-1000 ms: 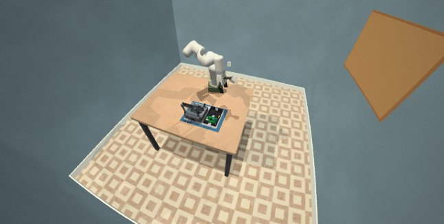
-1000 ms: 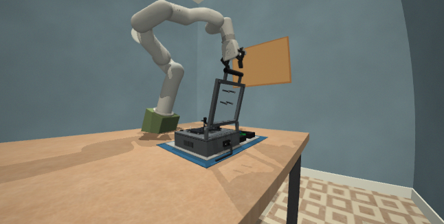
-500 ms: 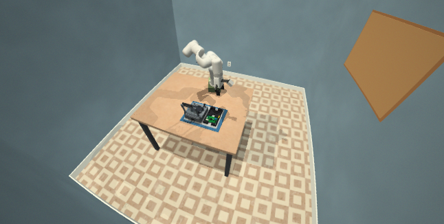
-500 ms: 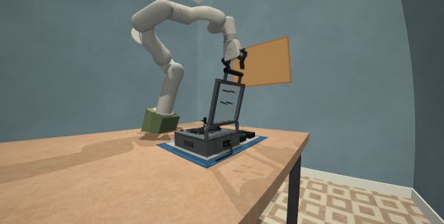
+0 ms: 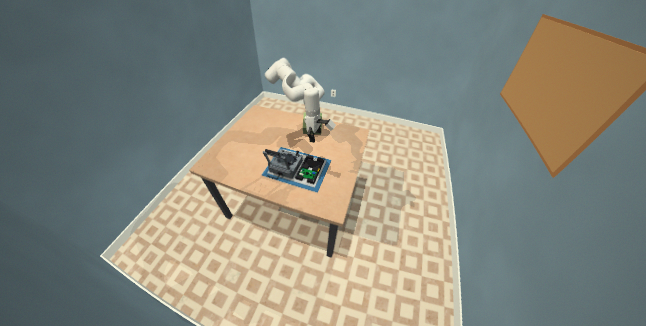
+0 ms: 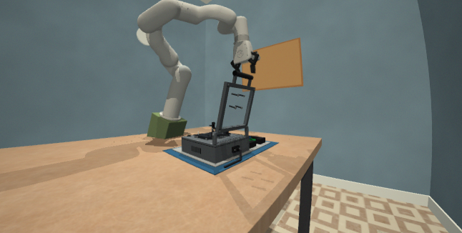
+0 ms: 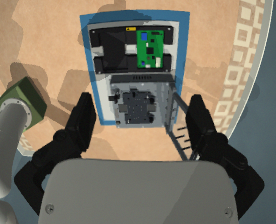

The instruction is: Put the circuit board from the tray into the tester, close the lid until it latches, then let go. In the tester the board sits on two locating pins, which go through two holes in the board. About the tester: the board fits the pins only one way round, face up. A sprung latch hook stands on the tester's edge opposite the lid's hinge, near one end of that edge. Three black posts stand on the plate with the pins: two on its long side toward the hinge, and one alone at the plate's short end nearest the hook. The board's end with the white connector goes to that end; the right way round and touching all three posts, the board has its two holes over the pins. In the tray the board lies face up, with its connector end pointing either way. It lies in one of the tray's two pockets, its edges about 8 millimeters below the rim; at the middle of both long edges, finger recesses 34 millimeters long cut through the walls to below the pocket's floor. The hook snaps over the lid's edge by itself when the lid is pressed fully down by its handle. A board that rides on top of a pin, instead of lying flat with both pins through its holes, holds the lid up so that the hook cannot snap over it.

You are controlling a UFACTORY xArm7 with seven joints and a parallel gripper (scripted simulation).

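Now: the green circuit board 4 cm ahead of my hand, 4 cm to the right of it and 32 cm below it. From my hand the other things lie so: clear lid 15 cm ahead, 19 cm to the right, 15 cm below; grey tester 5 cm ahead, 17 cm to the right, 22 cm below.
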